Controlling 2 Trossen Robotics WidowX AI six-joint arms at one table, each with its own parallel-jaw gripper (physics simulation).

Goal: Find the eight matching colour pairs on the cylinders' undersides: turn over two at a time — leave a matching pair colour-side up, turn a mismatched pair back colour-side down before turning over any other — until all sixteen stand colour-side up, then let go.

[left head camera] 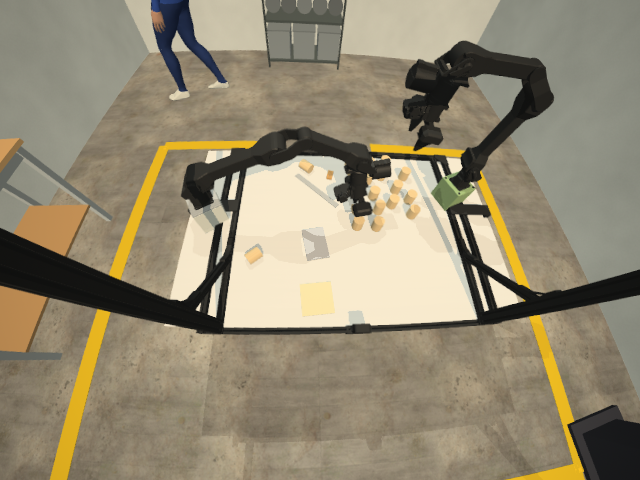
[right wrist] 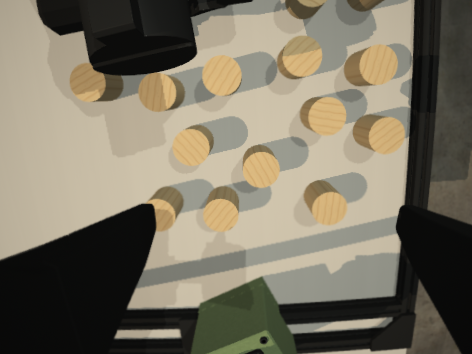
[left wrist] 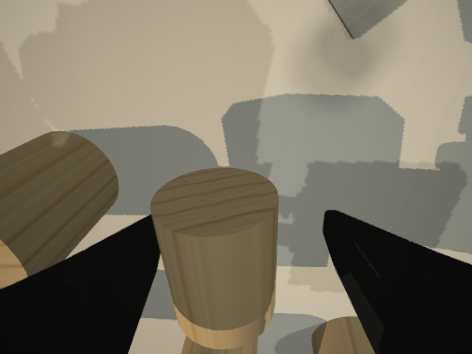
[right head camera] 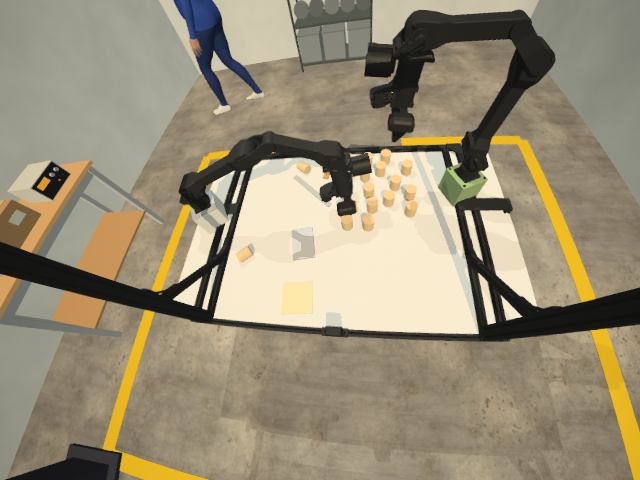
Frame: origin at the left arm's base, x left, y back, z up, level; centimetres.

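Seen in the pictures: left gripper, fingertip midpoint: (left wrist: 243, 222); right gripper, fingertip midpoint: (left head camera: 412, 140) (right wrist: 276, 216); left arm's base at its link origin: (left head camera: 201, 199) (right head camera: 202, 204); right arm's base at its link origin: (left head camera: 459, 182) (right head camera: 467, 173).
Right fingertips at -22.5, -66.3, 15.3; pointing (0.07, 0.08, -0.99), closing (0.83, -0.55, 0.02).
Offsets run from my right fingertips to a thing's top centre, as dx, dy, dz. "spot": to the spot under its first point.
Several plain wooden cylinders stand upright in a loose group at the back right, one of them a front cylinder {-11.3, +14.6, -21.9} (left head camera: 377, 224) (right head camera: 368, 223); every top that shows is bare wood, and the undersides are hidden. In the right wrist view, one cylinder {-6.2, +2.9, -21.9} (right wrist: 191, 146) stands among the others. My left gripper (left head camera: 353, 204) (right head camera: 336, 204) (left wrist: 243, 222) is open low over the group's left side. In the left wrist view, an upright wooden cylinder {-2.1, +16.6, -22.9} (left wrist: 215, 270) stands between its parted fingers, nearer the left finger, with a bare top. My right gripper (left head camera: 415, 138) (right head camera: 385, 121) is open and empty, high behind the group.
Two cylinders lie on their sides, one at the back {spot: +24.9, +24.5, -23.3} (left head camera: 306, 166) (right head camera: 303, 167) and one at the left (left head camera: 253, 254) (right head camera: 244, 254). A grey bar {+14.8, +25.6, -26.7} (left head camera: 316, 190), a small brown block {+18.7, +16.6, -26.1} (left head camera: 329, 174), a grey fixture {-5.8, +38.2, -26.3} (left head camera: 315, 243) (right head camera: 302, 243) and a yellow square {spot: -23.0, +48.0, -26.6} (left head camera: 316, 298) (right head camera: 297, 297) are on the table.
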